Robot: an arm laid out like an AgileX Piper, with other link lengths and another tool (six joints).
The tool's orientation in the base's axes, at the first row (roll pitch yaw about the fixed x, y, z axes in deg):
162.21, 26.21, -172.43
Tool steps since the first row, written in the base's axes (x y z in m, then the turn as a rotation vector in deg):
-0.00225, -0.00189, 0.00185, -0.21, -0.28, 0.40
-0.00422, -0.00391, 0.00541, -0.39, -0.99, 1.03
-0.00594, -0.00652, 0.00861, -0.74, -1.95, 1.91
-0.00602, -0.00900, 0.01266, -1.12, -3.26, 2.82
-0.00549, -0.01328, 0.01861, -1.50, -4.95, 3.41
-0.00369, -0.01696, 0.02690, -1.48, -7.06, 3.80
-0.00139, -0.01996, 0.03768, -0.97, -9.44, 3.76
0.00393, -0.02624, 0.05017, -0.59, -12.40, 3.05
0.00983, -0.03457, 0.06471, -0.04, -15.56, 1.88
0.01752, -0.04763, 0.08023, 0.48, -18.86, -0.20
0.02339, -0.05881, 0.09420, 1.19, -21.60, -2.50
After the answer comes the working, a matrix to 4 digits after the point.
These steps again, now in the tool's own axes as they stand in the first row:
0.00141, -0.00066, -0.00310, 0.04, -0.10, -0.52
0.00183, -0.00104, -0.00761, 0.01, -0.53, -1.38
0.00225, -0.00214, -0.01193, 0.05, -1.09, -2.61
0.00083, -0.00330, -0.01631, 0.14, -1.96, -4.00
-0.00177, -0.00577, -0.02272, 0.41, -3.26, -5.25
-0.00659, -0.00738, -0.03045, 0.47, -5.11, -6.33
-0.01305, -0.00780, -0.03986, 0.32, -7.46, -6.96
-0.02255, -0.01157, -0.05078, 0.64, -10.49, -7.27
-0.03324, -0.01683, -0.06396, 1.04, -13.88, -7.20
-0.04539, -0.02666, -0.07900, 1.89, -17.65, -6.41
-0.05546, -0.03471, -0.09273, 2.60, -21.00, -5.15

The tool's axes in the first row as the columns of a matrix, in the base's axes (rounded; the answer above uses it unrounded):
-0.8894, -0.2592, 0.3766
-0.1182, 0.9261, 0.3583
-0.4417, 0.2741, -0.8543

